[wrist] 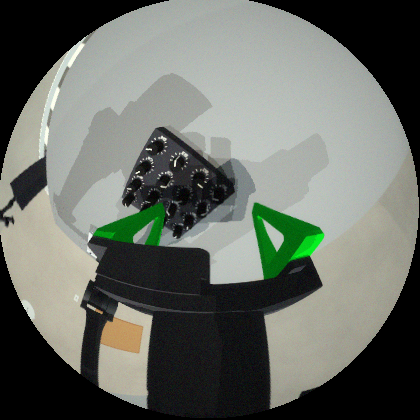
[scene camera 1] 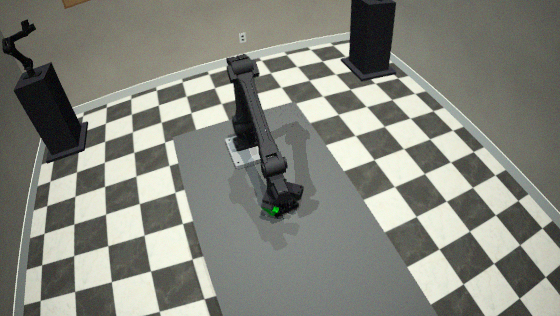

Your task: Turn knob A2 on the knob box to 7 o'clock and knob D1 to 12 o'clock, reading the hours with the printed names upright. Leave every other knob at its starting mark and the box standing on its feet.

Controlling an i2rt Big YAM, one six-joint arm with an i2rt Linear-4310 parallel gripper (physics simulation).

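Where they show: gripper, fingertip midpoint: (wrist: 207, 207) (scene camera 1: 276, 205); arm's base at its link origin: (scene camera 1: 246, 142).
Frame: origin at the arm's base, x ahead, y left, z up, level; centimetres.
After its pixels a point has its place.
Observation:
The black knob box (wrist: 167, 162) @[x 41.6, y 6.1, z -0.3 cm] rests flat on the grey surface in the wrist view, turned diagonally, with rows of black knobs, white pointers and tick marks. Its printed names are too small to read, so knobs A2 and D1 cannot be told apart surely. In the scene view the arm's end largely hides the box. My gripper (wrist: 207, 207) @[x 42.2, y 0.2, z 1.6 cm] (scene camera 1: 276, 210) @[x 42.2, y 0.2, z 1.6 cm] is open and empty, its green fingers wide apart above the surface. In the wrist view the left finger overlaps the box's near left part and hides some knobs; the right finger appears beyond the box's right side.
The grey table top (scene camera 1: 320, 270) @[x 74.5, y 5.9, z -2.5 cm] extends around the arm's pale base plate (scene camera 1: 238, 161) @[x 10.7, y -7.1, z 0.0 cm]. The arm's shadows fall across the table and box. Black pedestals stand at the left (scene camera 1: 50, 110) and back right (scene camera 1: 371, 40) on the checkered floor, the left one bearing another small arm (scene camera 1: 19, 52).

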